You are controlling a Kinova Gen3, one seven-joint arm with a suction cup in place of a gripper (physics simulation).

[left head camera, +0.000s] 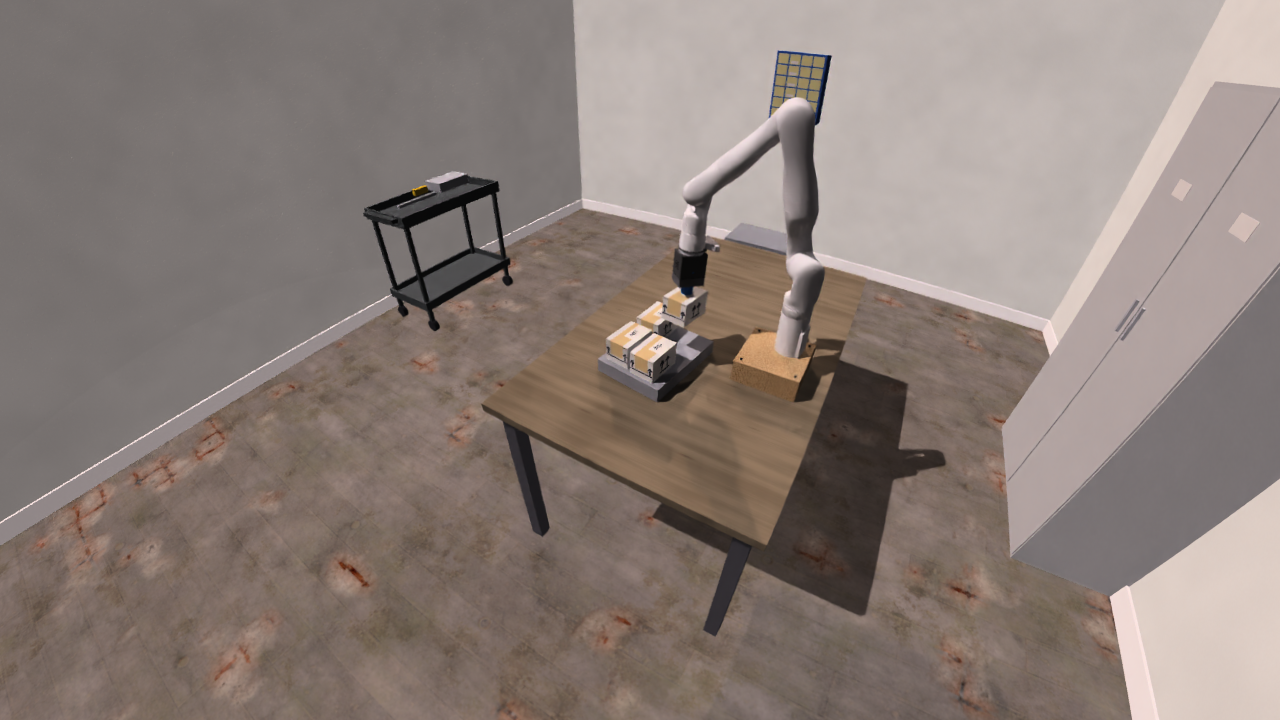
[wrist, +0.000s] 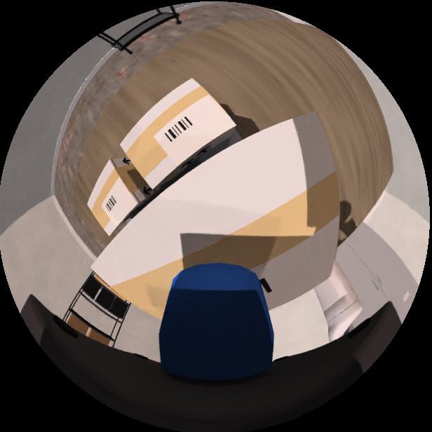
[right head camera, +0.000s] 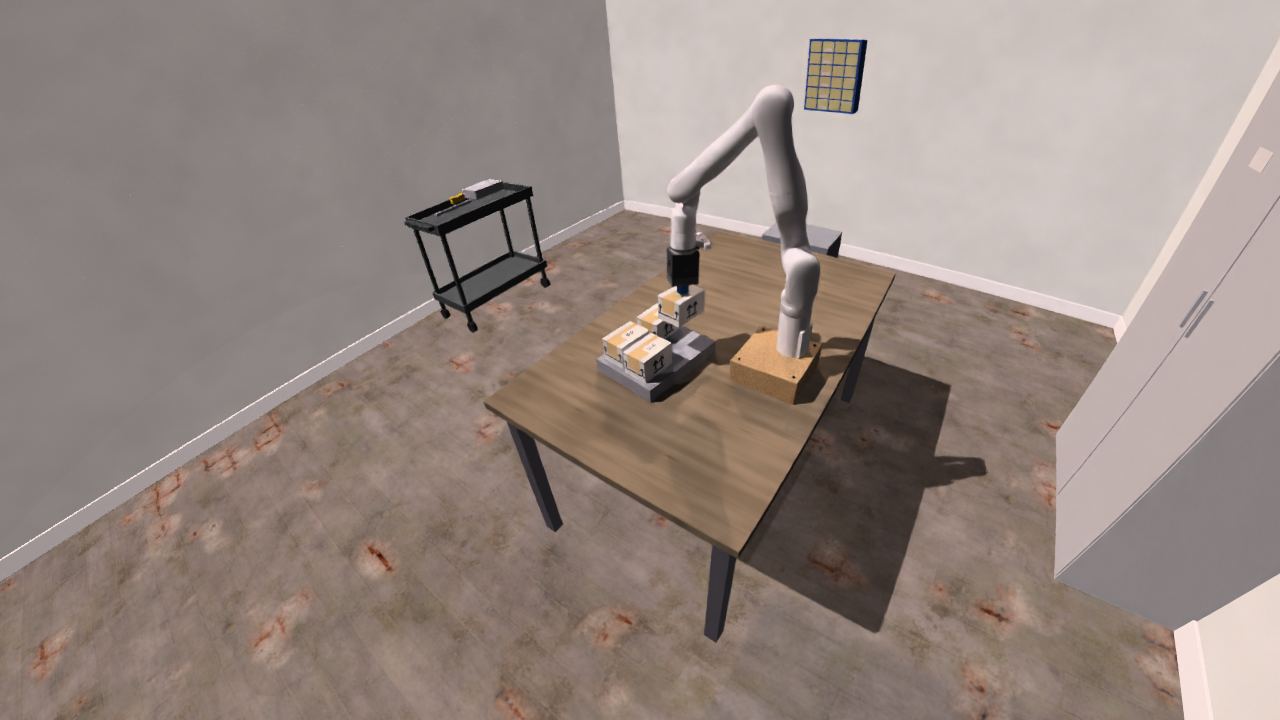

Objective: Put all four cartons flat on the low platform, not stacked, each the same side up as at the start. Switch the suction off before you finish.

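Pixels of known places: hand, tool point: [left head camera: 686,296] [right head camera: 682,295]; arm's base, link origin: [left head camera: 788,348] [right head camera: 791,348].
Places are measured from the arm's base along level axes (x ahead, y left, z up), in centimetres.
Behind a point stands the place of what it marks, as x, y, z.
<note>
My suction cup [left head camera: 686,291] [right head camera: 682,290] is on the top of a white carton with tan tape [left head camera: 683,305] @(27.9, 22.1, 15.6) [right head camera: 680,306] @(26.9, 21.4, 15.1) [wrist: 215,200] and holds it level above the back right part of the grey low platform [left head camera: 659,392] @(23.3, 38.9, -5.0) [right head camera: 653,390] @(23.3, 38.3, -4.5). A second carton [left head camera: 653,317] @(41.0, 19.1, 4.3) [right head camera: 648,318] @(41.8, 20.5, 4.3) [wrist: 177,130] sits at the platform's back left, partly hidden by the held one. A third carton [left head camera: 627,341] @(39.0, 34.9, 4.3) [right head camera: 623,340] @(39.2, 34.4, 4.3) [wrist: 111,200] sits at the front left. A fourth carton [left head camera: 653,356] @(28.2, 35.9, 4.4) [right head camera: 647,356] @(27.8, 35.5, 4.3) sits beside it at the front right. Whether the held carton touches the platform is hidden.
The platform stands on a wooden table [left head camera: 698,447] @(3.8, 46.9, -8.4) [right head camera: 680,456] @(3.0, 49.6, -8.5). The arm's tan base block [left head camera: 768,368] @(0.9, 13.1, -0.4) [right head camera: 769,368] @(0.2, 12.4, -0.3) is right of the platform. A black cart [left head camera: 447,204] [right head camera: 483,207] stands beyond the table at the left. A tall cabinet [left head camera: 1127,295] [right head camera: 1172,358] stands at the right.
</note>
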